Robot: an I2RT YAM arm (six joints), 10 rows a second.
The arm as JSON. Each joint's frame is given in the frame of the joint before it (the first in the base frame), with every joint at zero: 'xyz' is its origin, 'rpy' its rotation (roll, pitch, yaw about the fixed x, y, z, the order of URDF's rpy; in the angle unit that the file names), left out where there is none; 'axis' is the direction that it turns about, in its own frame. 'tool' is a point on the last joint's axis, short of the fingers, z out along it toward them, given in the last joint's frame.
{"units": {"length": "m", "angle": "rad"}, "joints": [
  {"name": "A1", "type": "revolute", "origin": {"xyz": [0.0, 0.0, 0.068]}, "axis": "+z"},
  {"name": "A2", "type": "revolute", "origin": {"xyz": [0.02, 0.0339, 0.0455]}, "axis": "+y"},
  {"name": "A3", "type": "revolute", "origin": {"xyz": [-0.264, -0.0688, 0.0]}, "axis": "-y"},
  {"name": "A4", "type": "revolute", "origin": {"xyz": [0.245, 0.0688, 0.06]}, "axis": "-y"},
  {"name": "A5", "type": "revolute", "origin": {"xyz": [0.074, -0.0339, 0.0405]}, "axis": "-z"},
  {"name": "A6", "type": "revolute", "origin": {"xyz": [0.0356, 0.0, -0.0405]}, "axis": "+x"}
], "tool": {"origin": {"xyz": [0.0, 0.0, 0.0], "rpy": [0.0, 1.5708, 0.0]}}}
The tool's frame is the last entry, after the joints.
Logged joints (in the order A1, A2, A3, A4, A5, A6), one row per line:
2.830 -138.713 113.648 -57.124 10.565 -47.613
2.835 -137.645 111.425 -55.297 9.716 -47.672
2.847 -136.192 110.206 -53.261 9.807 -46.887
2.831 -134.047 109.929 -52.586 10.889 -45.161
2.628 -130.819 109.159 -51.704 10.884 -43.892
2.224 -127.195 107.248 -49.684 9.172 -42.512
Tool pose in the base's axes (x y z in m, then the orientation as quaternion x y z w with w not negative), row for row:
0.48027 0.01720 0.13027 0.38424 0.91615 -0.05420 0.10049
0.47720 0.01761 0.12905 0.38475 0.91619 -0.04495 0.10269
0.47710 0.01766 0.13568 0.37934 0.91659 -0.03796 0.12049
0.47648 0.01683 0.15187 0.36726 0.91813 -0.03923 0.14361
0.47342 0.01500 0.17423 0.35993 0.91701 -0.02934 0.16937
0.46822 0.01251 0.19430 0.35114 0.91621 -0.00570 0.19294
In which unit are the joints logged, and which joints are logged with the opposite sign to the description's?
The joints are logged in degrees. Opposite sign: A2, A6.
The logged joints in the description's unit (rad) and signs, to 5 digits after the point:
0.04939 2.42100 1.98353 -0.99700 0.18439 0.83100
0.04948 2.40236 1.94473 -0.96511 0.16958 0.83203
0.04969 2.37700 1.92346 -0.92958 0.17116 0.81833
0.04941 2.33956 1.91862 -0.91780 0.19005 0.78821
0.04587 2.28322 1.90518 -0.90241 0.18996 0.76606
0.03882 2.21997 1.87183 -0.86715 0.16008 0.74197

